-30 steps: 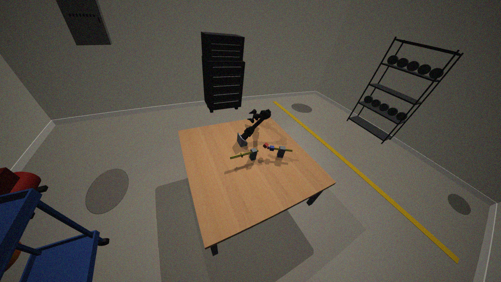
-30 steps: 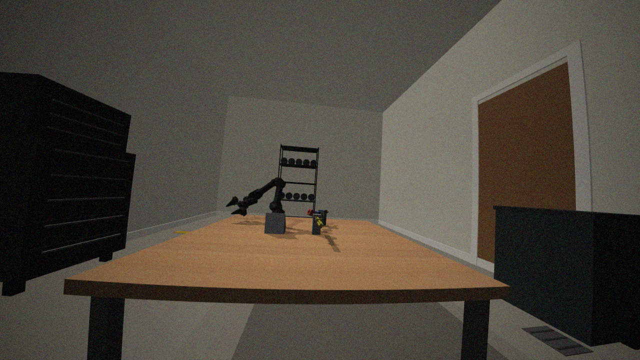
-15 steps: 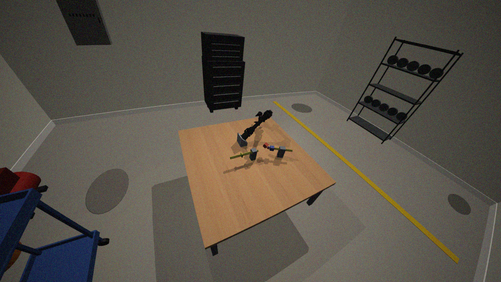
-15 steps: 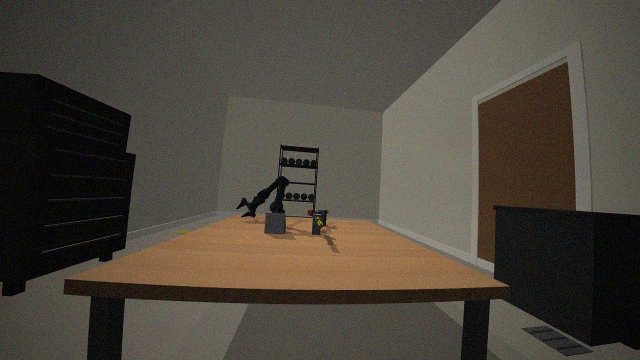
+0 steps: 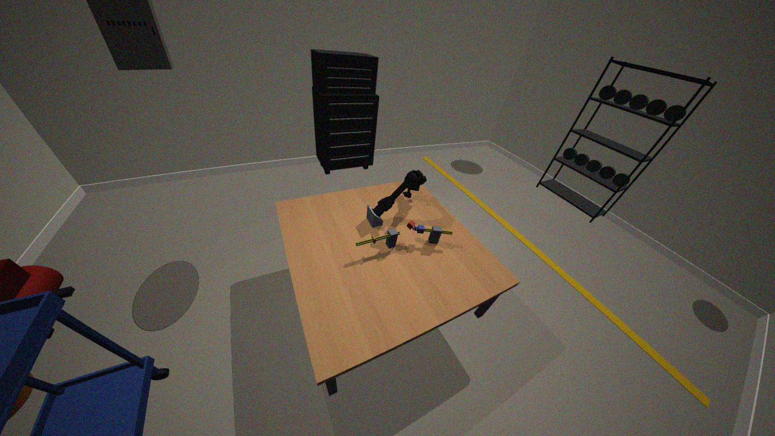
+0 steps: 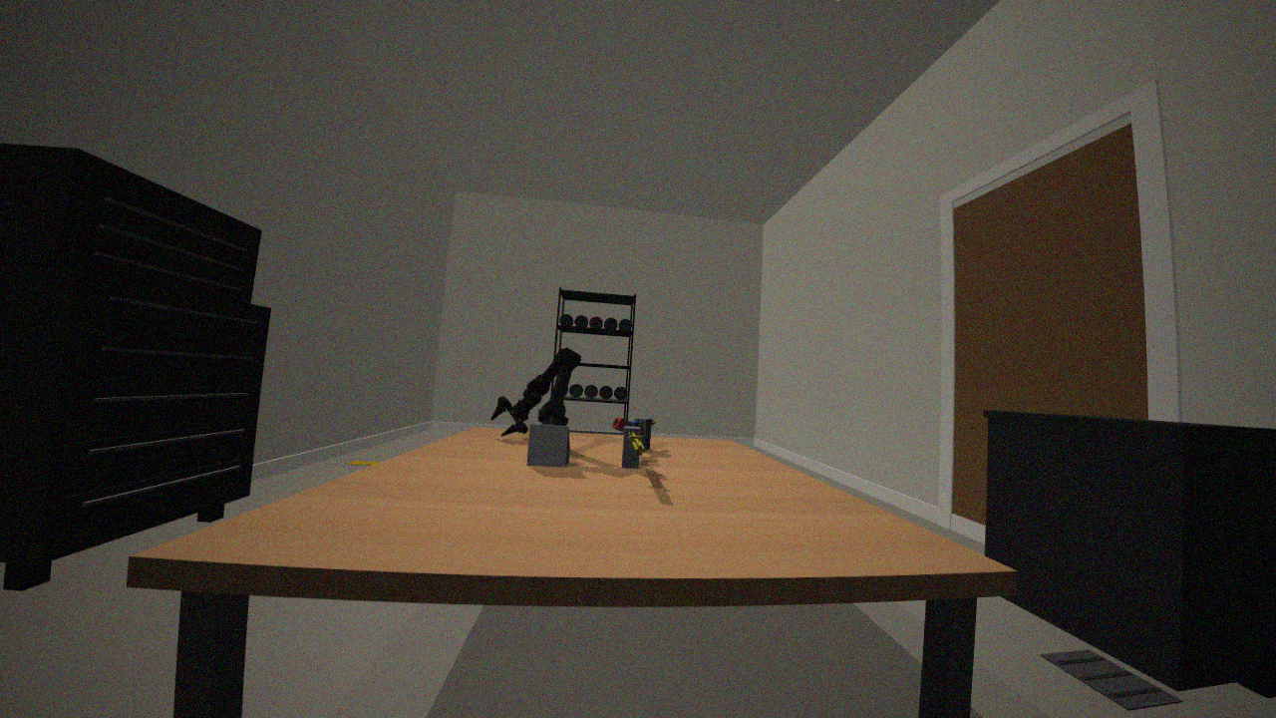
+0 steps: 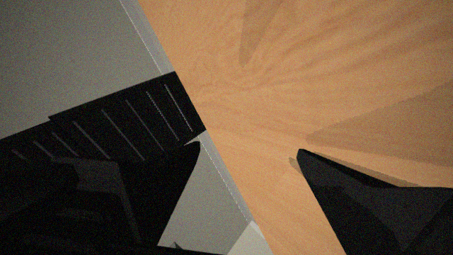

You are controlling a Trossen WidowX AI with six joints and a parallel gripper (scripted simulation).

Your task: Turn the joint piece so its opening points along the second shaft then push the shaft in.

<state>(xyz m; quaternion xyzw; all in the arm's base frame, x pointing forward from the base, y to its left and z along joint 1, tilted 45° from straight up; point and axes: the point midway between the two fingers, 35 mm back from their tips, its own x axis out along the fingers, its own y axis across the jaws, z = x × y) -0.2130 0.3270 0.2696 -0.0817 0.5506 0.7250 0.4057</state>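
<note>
The red square block is 490 mm ahead of my gripper tip, 280 mm to the right of it and 70 mm above it.
</note>
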